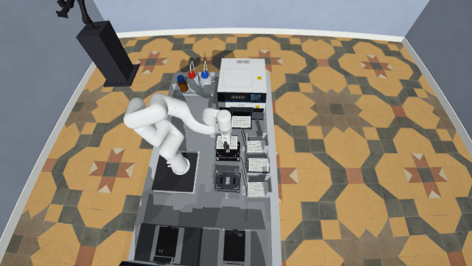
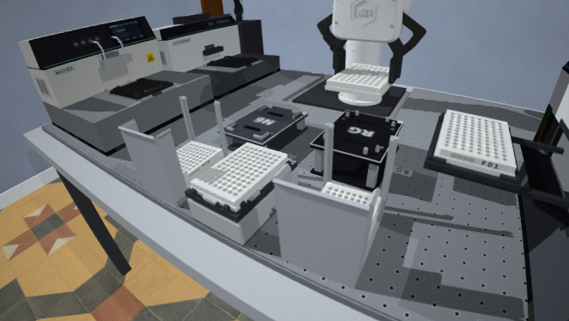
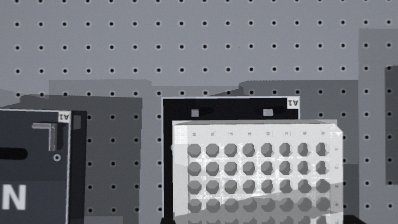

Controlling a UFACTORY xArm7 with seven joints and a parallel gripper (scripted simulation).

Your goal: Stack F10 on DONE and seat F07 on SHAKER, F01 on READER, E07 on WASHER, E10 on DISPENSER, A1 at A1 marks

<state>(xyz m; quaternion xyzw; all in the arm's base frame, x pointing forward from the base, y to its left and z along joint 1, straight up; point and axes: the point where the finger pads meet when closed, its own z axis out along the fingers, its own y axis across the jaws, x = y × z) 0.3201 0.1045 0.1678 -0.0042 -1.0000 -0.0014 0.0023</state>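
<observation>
The RG nest lies 11 cm below my hand. From my hand the other things lie so: washer (83 cm to the right, 7 cm below, 6 cm ahead); then dispenser (76 cm to the right, 31 cm behind, 8 cm below).
</observation>
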